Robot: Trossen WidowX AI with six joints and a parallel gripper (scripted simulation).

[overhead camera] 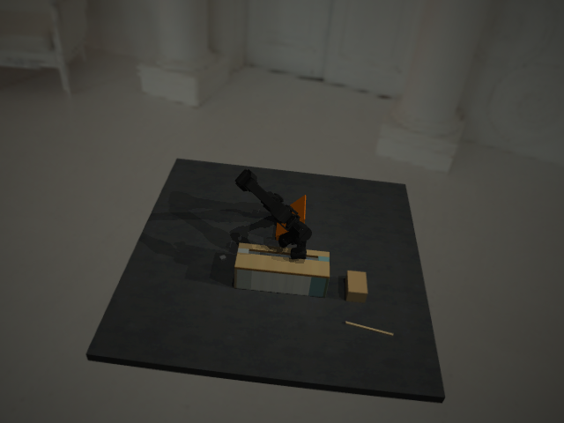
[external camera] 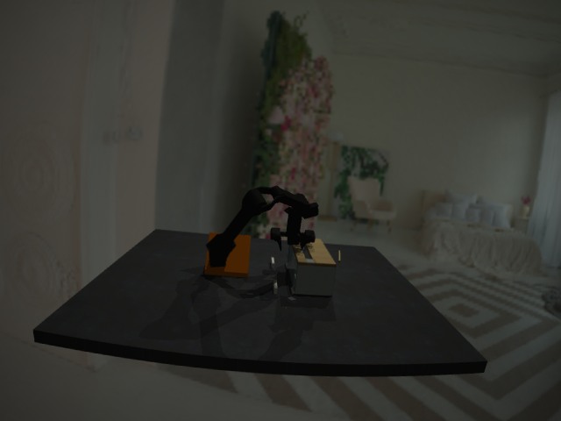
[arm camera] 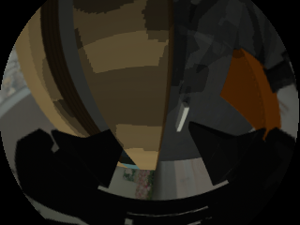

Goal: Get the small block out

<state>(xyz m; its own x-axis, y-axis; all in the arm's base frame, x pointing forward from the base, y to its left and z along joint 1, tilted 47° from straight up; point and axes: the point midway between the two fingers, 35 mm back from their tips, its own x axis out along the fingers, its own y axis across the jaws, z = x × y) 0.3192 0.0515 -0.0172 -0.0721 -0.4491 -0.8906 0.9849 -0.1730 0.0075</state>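
Right now my gripper tip is 5 cm short of the small bluish block and 2 cm to the right of it. Also, from my gripper tip: thin stick (32 cm ahead, 24 cm to the left, 9 cm below); small grey block (35 cm to the right, 8 cm below, 6 cm behind); small tan box (22 cm to the left, 12 cm ahead, 6 cm below).
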